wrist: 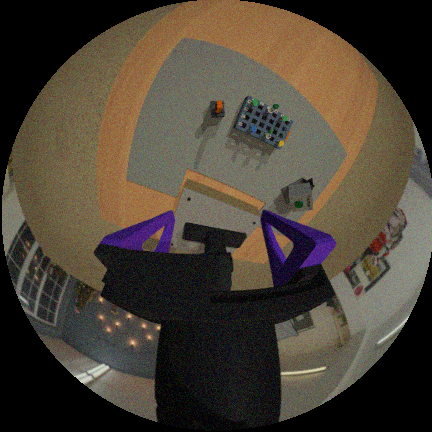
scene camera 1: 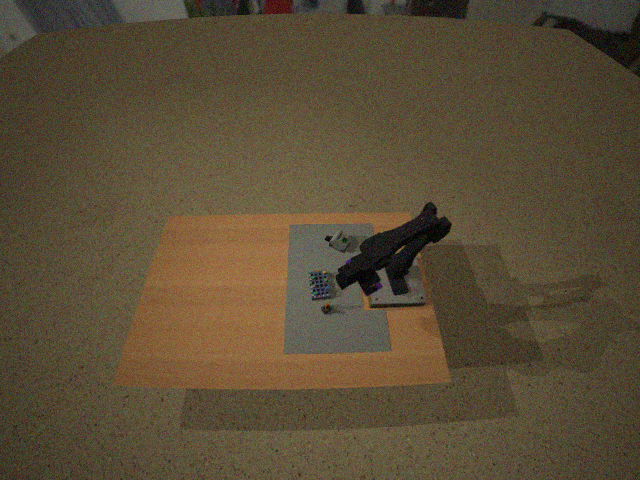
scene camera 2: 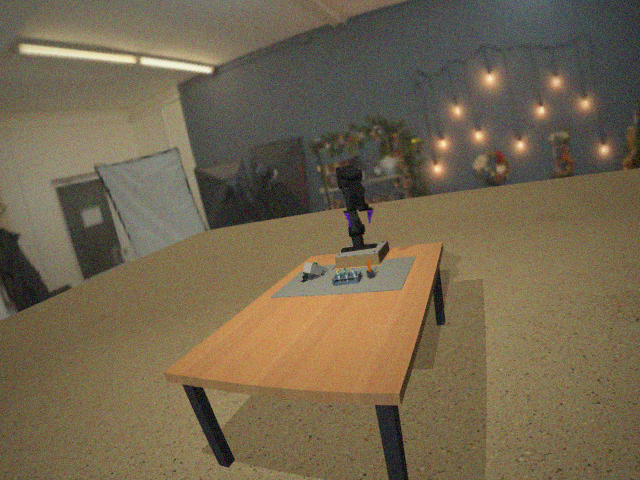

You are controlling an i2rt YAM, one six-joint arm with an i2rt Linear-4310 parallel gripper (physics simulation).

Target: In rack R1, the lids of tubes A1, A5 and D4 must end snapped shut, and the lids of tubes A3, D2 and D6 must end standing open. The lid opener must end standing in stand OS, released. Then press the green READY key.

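Places are measured from the arm's base along level axes (x ahead, y left, z up), in metres.
Pixels of known places: gripper, fingertip midpoint: [wrist: 217, 214] [scene camera 2: 360, 225]; arm's base at its link origin: [wrist: 214, 235] [scene camera 1: 394, 273] [scene camera 2: 359, 248].
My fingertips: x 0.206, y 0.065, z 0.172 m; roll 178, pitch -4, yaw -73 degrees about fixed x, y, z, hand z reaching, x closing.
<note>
For each thing: its top centre in the pictures, then the offset to it from my fingertips. "pt": a spot on its surface instead. Level surfaces: height alone.
- blue tube rack at its top centre: [wrist: 274, 122] [scene camera 1: 319, 280] [scene camera 2: 344, 268] dy -0.093, dx +0.141, dz -0.170 m
- orange lid opener at its top centre: [wrist: 219, 103] [scene camera 1: 326, 304] [scene camera 2: 368, 260] dy +0.027, dx +0.130, dz -0.148 m
- grey mat at its surface level: dz -0.233 m
- wooden table at its surface level: dz -0.236 m
- key's housing at a spot on its surface: [scene camera 2: 313, 269] pt dy -0.278, dx +0.034, dz -0.183 m
The blue tube rack [scene camera 1: 320, 285] [scene camera 2: 346, 277] [wrist: 263, 122] stands on the grey mat and holds several tubes with green, blue, clear, orange and yellow parts. Which lids are open or shut is too small to tell. The orange lid opener [scene camera 1: 326, 305] [scene camera 2: 369, 266] [wrist: 219, 106] stands upright in its small dark stand [wrist: 216, 111], beside the rack. The grey device with the green key [scene camera 1: 344, 240] [wrist: 299, 204] is on the rack's other side. My gripper [scene camera 2: 358, 217] [wrist: 217, 214], with purple fingers, is open and empty, high above the arm's base and apart from the rack and opener.
The grey mat [scene camera 1: 330, 335] [scene camera 2: 392, 281] [wrist: 165, 100] lies on the wooden table [scene camera 1: 217, 310] [scene camera 2: 310, 330] [wrist: 310, 45]. The arm's base plate [scene camera 1: 385, 299] [scene camera 2: 374, 254] [wrist: 205, 205] is a raised block beside the mat. The key's housing [scene camera 2: 313, 269] stands near one mat edge, with a small black part.
</note>
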